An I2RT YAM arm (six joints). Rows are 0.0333 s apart.
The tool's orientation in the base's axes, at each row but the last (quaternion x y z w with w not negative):
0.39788, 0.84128, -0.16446, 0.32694
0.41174, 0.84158, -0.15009, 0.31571
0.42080, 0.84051, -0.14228, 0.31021
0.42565, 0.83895, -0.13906, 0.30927
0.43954, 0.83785, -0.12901, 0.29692
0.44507, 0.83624, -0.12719, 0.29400
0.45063, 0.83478, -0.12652, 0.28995
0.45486, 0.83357, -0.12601, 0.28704
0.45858, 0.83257, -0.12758, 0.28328
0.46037, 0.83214, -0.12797, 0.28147
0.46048, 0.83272, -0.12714, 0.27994
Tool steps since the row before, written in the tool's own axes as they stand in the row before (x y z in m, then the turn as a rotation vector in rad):
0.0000, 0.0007, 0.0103, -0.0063, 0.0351, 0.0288
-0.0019, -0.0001, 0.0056, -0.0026, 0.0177, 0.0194
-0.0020, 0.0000, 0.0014, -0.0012, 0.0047, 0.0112
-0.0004, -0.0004, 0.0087, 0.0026, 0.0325, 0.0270
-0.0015, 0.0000, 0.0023, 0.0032, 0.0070, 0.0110
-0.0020, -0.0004, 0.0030, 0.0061, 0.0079, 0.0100
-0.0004, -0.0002, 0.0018, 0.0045, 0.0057, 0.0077
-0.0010, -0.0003, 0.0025, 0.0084, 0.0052, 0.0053
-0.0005, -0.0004, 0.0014, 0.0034, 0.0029, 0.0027
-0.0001, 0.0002, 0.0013, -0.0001, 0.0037, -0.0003
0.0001, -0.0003, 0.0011, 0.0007, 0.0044, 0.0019
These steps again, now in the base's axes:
0.0049, -0.0051, -0.0076, 0.0423, 0.0031, -0.0174
0.0031, -0.0041, -0.0030, 0.0231, -0.0006, -0.0128
0.0015, -0.0019, 0.0002, 0.0088, -0.0035, -0.0077
0.0033, -0.0048, -0.0065, 0.0357, 0.0077, -0.0215
0.0015, -0.0021, -0.0009, 0.0085, 0.0009, -0.0103
0.0017, -0.0030, -0.0012, 0.0076, 0.0039, -0.0113
0.0007, -0.0012, -0.0012, 0.0056, 0.0026, -0.0086
0.0011, -0.0020, -0.0014, 0.0027, 0.0061, -0.0090
0.0004, -0.0012, -0.0009, 0.0020, 0.0027, -0.0040
0.0007, -0.0006, -0.0010, 0.0030, 0.0021, 0.0005
0.0001, -0.0006, -0.0010, 0.0041, 0.0020, -0.0017

